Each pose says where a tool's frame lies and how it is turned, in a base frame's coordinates. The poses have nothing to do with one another.
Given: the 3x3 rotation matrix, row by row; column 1 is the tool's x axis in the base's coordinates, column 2 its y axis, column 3 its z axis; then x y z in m. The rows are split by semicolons.
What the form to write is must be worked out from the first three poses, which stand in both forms.
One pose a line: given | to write
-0.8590 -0.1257 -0.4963; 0.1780 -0.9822 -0.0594; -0.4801 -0.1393 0.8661; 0.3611 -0.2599 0.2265 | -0.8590 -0.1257 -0.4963 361.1; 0.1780 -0.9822 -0.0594 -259.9; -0.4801 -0.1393 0.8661 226.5; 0 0 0 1
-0.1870 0.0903 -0.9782; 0.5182 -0.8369 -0.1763; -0.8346 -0.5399 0.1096; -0.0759 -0.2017 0.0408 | -0.1870 0.0903 -0.9782 -75.9; 0.5182 -0.8369 -0.1763 -201.7; -0.8346 -0.5399 0.1096 40.8; 0 0 0 1
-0.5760 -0.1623 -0.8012; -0.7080 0.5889 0.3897; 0.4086 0.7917 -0.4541; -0.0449 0.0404 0.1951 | -0.5760 -0.1623 -0.8012 -44.9; -0.7080 0.5889 0.3897 40.4; 0.4086 0.7917 -0.4541 195.1; 0 0 0 1
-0.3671 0.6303 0.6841; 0.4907 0.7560 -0.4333; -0.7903 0.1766 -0.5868; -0.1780 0.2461 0.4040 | -0.3671 0.6303 0.6841 -178.0; 0.4907 0.7560 -0.4333 246.1; -0.7903 0.1766 -0.5868 404.0; 0 0 0 1
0.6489 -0.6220 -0.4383; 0.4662 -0.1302 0.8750; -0.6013 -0.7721 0.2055; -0.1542 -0.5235 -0.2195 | 0.6489 -0.6220 -0.4383 -154.2; 0.4662 -0.1302 0.8750 -523.5; -0.6013 -0.7721 0.2055 -219.5; 0 0 0 1
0.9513 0.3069 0.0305; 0.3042 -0.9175 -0.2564; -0.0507 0.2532 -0.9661; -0.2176 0.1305 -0.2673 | 0.9513 0.3069 0.0305 -217.6; 0.3042 -0.9175 -0.2564 130.5; -0.0507 0.2532 -0.9661 -267.3; 0 0 0 1
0.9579 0.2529 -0.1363; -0.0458 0.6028 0.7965; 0.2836 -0.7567 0.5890; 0.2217 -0.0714 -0.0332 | 0.9579 0.2529 -0.1363 221.7; -0.0458 0.6028 0.7965 -71.4; 0.2836 -0.7567 0.5890 -33.2; 0 0 0 1
